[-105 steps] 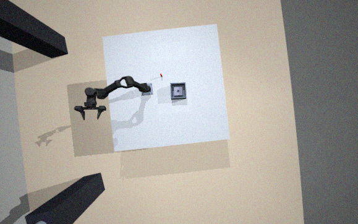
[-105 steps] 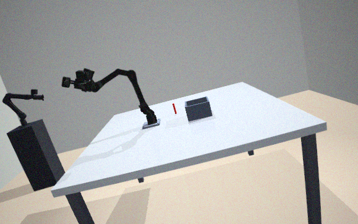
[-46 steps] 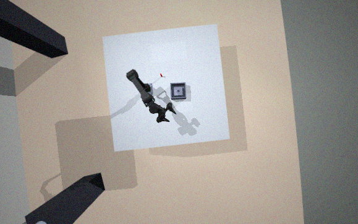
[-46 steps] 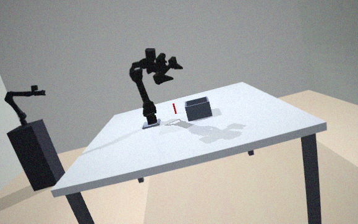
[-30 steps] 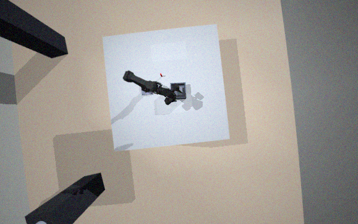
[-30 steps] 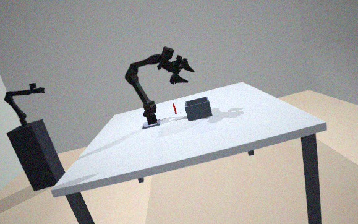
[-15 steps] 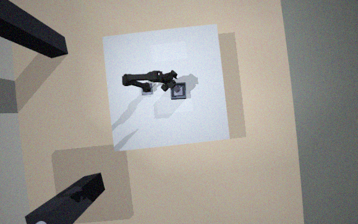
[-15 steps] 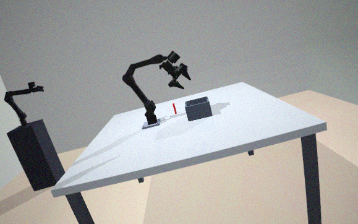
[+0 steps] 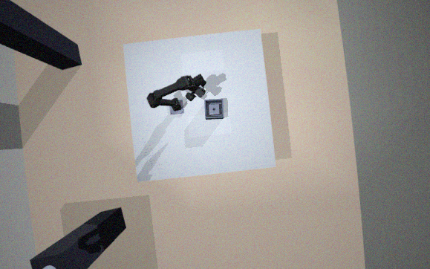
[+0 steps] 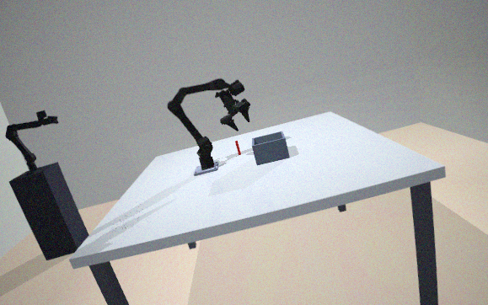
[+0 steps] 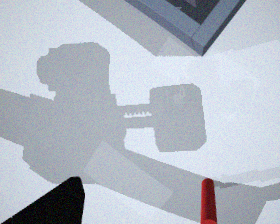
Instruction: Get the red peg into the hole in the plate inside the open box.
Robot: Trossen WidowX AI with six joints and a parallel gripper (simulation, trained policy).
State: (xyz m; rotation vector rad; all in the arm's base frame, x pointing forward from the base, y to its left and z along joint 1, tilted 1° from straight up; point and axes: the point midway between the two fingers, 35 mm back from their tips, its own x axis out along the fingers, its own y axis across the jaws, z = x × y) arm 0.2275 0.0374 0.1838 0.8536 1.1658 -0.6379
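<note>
My gripper tip is 5 cm past the red peg, 7 cm to the right of it and 12 cm above it. The rest, counted from my gripper tip: plate 8 cm ahead, 15 cm to the right, 11 cm below; grey box 8 cm ahead, 15 cm to the right, 13 cm below.
</note>
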